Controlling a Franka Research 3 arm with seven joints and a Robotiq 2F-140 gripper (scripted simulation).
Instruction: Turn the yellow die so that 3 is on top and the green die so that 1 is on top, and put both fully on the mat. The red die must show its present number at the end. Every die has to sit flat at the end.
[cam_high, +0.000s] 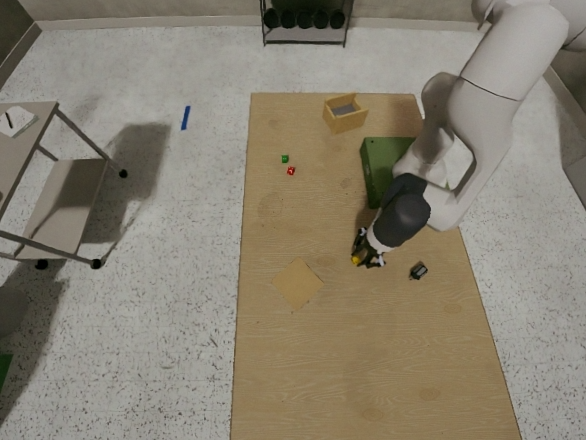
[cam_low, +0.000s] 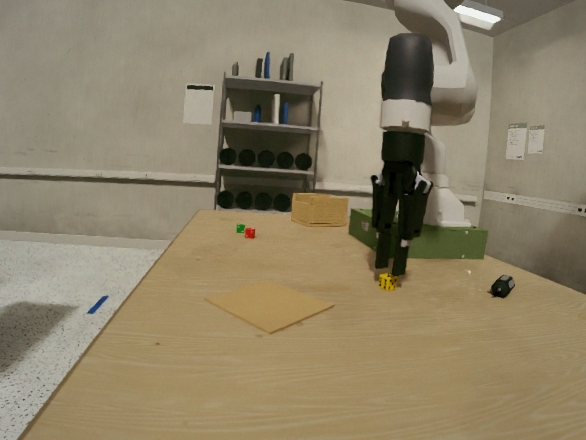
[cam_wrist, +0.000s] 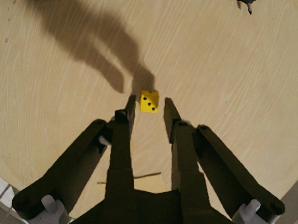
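My gripper is now 50 mm above the yellow die. From my hand the other things lie so: black object 230 mm behind, 50 mm to the left, 50 mm below; tan mat 220 mm ahead, 80 mm to the left, 60 mm below; red die 400 mm to the right, 250 mm ahead, 50 mm below.
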